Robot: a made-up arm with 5 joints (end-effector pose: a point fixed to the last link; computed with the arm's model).
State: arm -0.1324 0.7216 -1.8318 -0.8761 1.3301
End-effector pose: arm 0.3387 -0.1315 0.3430 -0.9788 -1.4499 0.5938
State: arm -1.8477 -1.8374 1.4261 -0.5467 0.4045
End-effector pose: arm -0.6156 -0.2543 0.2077 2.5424 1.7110 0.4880
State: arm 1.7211 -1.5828 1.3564 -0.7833 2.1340
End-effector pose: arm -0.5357 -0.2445 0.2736 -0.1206 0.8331 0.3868
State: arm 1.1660 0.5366 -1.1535 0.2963 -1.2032
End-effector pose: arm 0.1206 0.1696 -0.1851 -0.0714 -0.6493 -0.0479
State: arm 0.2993 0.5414 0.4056 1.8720 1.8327
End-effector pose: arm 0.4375 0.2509 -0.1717 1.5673 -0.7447 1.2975
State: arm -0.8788 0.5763 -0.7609 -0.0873 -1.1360
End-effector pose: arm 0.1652 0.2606 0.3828 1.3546 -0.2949 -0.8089
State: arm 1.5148 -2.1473 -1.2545 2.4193 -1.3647
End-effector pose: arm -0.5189 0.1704 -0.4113 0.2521 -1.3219 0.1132
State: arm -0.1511 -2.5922 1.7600 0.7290 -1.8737
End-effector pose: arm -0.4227 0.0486 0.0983 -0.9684 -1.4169 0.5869
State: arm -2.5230 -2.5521 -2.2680 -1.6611 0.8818
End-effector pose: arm -0.3074 -0.4134 0.4570 -1.1432 1.8636 0.4423
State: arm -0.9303 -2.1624 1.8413 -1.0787 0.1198
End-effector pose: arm -0.5979 -0.0761 0.4580 1.8727 1.5921 0.1289
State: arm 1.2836 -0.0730 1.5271 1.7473 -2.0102
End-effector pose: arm 0.5328 -0.0619 0.2282 -0.2558 -0.4647 2.6657
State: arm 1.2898 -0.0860 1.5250 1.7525 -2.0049
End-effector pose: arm 0.5280 -0.0616 0.2387 -0.2841 -0.4613 2.6694
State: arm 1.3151 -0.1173 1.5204 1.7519 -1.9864
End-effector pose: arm 0.5163 -0.0558 0.2599 -0.3394 -0.4346 2.6904
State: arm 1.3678 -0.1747 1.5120 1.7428 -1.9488
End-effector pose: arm 0.4936 -0.0394 0.2947 -0.4332 -0.3709 2.7361
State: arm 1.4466 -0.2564 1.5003 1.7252 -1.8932
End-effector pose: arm 0.4579 -0.0082 0.3373 -0.5608 -0.2642 2.8039
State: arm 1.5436 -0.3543 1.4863 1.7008 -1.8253
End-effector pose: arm 0.4104 0.0385 0.3769 -0.7072 -0.1159 2.8843
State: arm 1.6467 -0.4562 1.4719 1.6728 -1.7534
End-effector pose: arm 0.3562 0.0949 0.4029 -0.8519 0.0618 2.9637
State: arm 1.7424 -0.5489 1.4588 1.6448 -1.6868
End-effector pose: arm 0.3036 0.1501 0.4114 0.9434 -0.2381 -2.9335
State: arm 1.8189 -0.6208 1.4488 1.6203 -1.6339
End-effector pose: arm 0.2613 0.1937 0.4069 0.9711 -0.3720 -2.8173
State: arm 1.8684 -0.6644 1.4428 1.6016 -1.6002
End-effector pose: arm 0.2355 0.2203 0.3979 0.9757 -0.4560 -2.7437
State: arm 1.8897 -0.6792 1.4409 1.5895 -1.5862
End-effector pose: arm 0.2275 0.2303 0.3910 0.9665 -0.4919 -2.7174
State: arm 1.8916 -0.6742 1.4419 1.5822 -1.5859
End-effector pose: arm 0.2318 0.2293 0.3870 0.9502 -0.4958 -2.7246
